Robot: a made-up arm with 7 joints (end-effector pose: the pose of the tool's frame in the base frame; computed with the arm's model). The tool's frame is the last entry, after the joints. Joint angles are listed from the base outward.
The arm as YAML. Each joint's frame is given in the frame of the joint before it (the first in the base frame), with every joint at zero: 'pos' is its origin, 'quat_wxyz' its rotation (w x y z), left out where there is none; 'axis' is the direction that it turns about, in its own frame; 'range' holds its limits. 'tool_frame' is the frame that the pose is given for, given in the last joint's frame.
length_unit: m
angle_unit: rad
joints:
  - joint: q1
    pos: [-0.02, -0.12, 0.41]
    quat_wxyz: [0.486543, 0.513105, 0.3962, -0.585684]
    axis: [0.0, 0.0, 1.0]
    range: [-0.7, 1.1]
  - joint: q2
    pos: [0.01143, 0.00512, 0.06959]
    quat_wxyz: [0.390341, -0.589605, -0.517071, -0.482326]
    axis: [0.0, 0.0, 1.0]
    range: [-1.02, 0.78]
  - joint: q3
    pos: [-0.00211, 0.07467, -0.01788]
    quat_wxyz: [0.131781, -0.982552, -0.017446, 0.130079]
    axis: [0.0, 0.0, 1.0]
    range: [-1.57, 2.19]
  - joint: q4
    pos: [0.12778, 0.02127, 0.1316]
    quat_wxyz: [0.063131, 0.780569, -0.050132, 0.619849]
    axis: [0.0, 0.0, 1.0]
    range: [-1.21, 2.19]
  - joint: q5
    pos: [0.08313, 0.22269, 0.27]
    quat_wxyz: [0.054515, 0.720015, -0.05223, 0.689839]
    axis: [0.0, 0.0, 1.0]
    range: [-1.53, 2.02]
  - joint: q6
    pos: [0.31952, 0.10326, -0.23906]
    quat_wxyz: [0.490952, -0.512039, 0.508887, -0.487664]
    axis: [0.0, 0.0, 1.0]
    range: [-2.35, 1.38]
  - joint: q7
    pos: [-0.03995, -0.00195, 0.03]
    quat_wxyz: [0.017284, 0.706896, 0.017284, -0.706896]
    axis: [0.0, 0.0, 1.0]
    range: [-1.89, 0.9]
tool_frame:
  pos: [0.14, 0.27, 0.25]
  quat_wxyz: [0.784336, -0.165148, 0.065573, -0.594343]
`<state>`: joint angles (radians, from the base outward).
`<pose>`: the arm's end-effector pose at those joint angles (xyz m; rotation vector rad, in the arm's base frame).
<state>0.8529 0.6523 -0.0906 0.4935 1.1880 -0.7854 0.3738</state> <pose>-0.2562 -0.3714 0.4594 -0.6405 -0.3608 0.0462</pose>
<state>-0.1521 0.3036 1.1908 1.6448 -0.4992 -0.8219 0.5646</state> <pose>-0.1124 -0.6446 1.2115 -0.7635 -0.2586 1.4594</pose>
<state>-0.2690 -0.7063 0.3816 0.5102 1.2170 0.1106 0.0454</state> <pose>-0.3331 -0.2433 0.5930 -2.4977 -0.2219 0.7369</pose>
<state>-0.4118 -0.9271 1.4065 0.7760 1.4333 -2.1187 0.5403</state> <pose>0.1703 0.2482 0.1584 -2.2772 0.2715 -1.3573</pose>
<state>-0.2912 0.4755 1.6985 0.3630 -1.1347 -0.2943 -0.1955</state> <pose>0.0206 -0.6367 1.0558 -0.2771 0.5329 0.0776</pose>
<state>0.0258 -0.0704 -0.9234 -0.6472 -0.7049 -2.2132 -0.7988</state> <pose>0.1320 -0.1420 -0.2653 -0.0678 1.7497 1.8336</pose>
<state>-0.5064 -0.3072 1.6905 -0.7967 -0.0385 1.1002 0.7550</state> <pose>-0.0756 0.1605 1.2437 -1.5713 1.1550 1.4651</pose>
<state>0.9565 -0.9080 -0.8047 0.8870 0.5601 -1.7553 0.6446</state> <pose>-0.4453 -0.6009 0.9534 -0.7896 -0.1899 0.5472</pose>
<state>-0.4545 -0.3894 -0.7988 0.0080 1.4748 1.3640 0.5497</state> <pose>-0.3610 -0.8004 0.3076 -1.1891 -1.1366 1.5257</pose>
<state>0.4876 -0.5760 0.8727 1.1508 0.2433 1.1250 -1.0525</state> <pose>-0.3441 -0.3374 0.6076 -0.6647 -2.5237 0.8476</pose>
